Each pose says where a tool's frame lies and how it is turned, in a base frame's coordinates. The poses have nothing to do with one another.
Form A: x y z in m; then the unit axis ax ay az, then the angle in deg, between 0 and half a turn.
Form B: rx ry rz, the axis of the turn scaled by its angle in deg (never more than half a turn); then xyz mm. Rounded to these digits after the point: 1 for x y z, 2 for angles.
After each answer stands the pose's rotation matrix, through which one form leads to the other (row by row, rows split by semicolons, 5 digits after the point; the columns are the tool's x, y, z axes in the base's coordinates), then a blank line. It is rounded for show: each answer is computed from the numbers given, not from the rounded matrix.
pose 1, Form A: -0.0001, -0.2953, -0.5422, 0.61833, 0.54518, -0.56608, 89.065
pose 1, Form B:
55.07, 48.56, -50.42, -0.1, -295.3, -542.2
0.39241 0.89761 0.20079; -0.23440 0.30869 -0.92183; -0.88942 0.31467 0.33154

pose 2, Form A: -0.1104, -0.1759, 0.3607, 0.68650, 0.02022, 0.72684, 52.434
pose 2, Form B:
36.00, 1.06, 38.11, -110.4, -175.9, 360.7
0.79363 -0.57072 0.21079; 0.58155 0.60983 -0.53842; 0.17874 0.54990 0.81588

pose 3, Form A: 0.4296, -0.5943, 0.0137, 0.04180, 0.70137, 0.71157, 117.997
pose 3, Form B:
4.93, 82.76, 83.96, 429.6, -594.3, 13.7
-0.46686 -0.58522 0.66300; 0.67138 0.25341 0.69644; -0.57558 0.77026 0.27459

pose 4, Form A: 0.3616, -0.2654, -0.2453, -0.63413, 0.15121, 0.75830, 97.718
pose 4, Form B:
-61.97, 14.78, 74.10, 361.6, -265.4, -245.3
0.32183 -0.86019 -0.39560; 0.64267 -0.10836 0.75845; -0.69528 -0.49832 0.51794

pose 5, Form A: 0.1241, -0.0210, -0.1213, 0.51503, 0.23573, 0.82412, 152.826
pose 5, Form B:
78.71, 36.03, 125.95, 124.1, -21.0, -121.3
-0.38839 -0.14696 0.90970; 0.60579 -0.78462 0.13189; 0.69439 0.60231 0.39376

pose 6, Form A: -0.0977, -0.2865, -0.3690, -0.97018, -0.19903, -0.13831, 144.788
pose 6, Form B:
-140.47, -28.82, -20.03, -97.7, -286.5, -369.0
0.89326 0.43061 0.12906; 0.27111 -0.74505 0.60943; 0.35858 -0.50939 -0.78226

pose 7, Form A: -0.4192, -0.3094, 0.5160, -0.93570, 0.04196, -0.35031, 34.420
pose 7, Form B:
-32.21, 1.44, -12.06, -419.2, -309.4, 516.0
0.97821 0.19114 0.08111; -0.20489 0.82522 0.52633; 0.03367 -0.53148 0.84640

